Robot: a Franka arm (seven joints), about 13 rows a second.
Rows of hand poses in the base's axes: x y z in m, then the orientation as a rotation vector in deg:
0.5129, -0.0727, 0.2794, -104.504, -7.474, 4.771
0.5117, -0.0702, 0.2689, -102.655, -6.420, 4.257
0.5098, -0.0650, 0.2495, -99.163, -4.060, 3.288
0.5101, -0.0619, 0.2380, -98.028, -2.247, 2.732
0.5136, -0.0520, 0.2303, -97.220, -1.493, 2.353
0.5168, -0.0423, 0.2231, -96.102, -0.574, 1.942
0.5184, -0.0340, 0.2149, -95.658, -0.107, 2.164
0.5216, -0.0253, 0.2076, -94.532, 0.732, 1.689
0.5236, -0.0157, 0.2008, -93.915, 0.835, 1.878
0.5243, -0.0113, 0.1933, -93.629, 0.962, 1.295
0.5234, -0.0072, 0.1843, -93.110, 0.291, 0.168
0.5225, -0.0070, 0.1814, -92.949, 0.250, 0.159
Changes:
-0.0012, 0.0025, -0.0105, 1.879, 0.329, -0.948
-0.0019, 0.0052, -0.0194, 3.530, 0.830, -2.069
0.0003, 0.0031, -0.0115, 1.141, 0.709, -1.521
0.0035, 0.0099, -0.0077, 0.810, 0.207, -0.720
0.0032, 0.0097, -0.0072, 1.115, 0.290, -0.852
0.0016, 0.0083, -0.0082, 0.436, 0.431, -0.178
0.0032, 0.0087, -0.0073, 1.116, 0.205, -0.847
0.0020, 0.0096, -0.0068, 0.615, 0.191, 0.039
0.0007, 0.0044, -0.0075, 0.284, -0.300, -0.442
-0.0009, 0.0041, -0.0090, 0.523, -1.142, -0.258
-0.0009, 0.0002, -0.0029, 0.161, -0.031, 0.021

